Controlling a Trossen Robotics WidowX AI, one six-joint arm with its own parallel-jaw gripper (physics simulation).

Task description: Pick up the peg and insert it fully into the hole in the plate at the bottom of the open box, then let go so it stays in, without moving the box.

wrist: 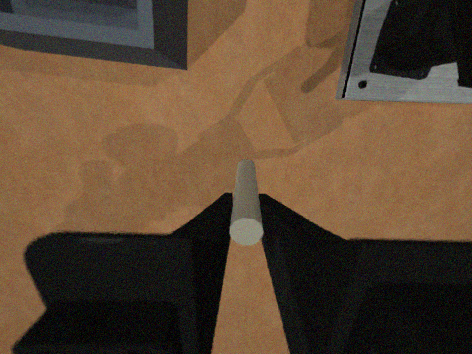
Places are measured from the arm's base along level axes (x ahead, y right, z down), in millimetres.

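Pixels of known places: gripper, fingertip midpoint: [244, 200]; arm's base, origin of the base link: [408, 41].
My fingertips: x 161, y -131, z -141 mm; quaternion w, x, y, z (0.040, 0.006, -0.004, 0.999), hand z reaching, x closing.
Ahead of a thing's pixels: the offset from my fingertips to its middle. "spot": to the spot under its first point. Level surfaces: height alone.
A pale grey round peg @[dx -1, dy +3, dz +9 mm] [246, 215] stands about upright in the middle of the wrist view, its flat top end toward the camera. My gripper [244, 200] is shut on the peg, with one black finger on each side of it. The peg's lower end shows beyond the fingertips, and it looks to be above the table. The open box @[spot: dx +74, dy +88, dz +105 mm] [171, 49] shows in part at the upper left, apart from the peg, with a dark rim and blue-grey inside. The hole in its plate does not show.
A silver metal plate [405, 90] with a small dark hole near its corner lies at the upper right, bearing a black part [420, 40]. The wood-coloured table @[dz +163 mm] [150, 105] carries shadows of the arm between the box and the metal plate.
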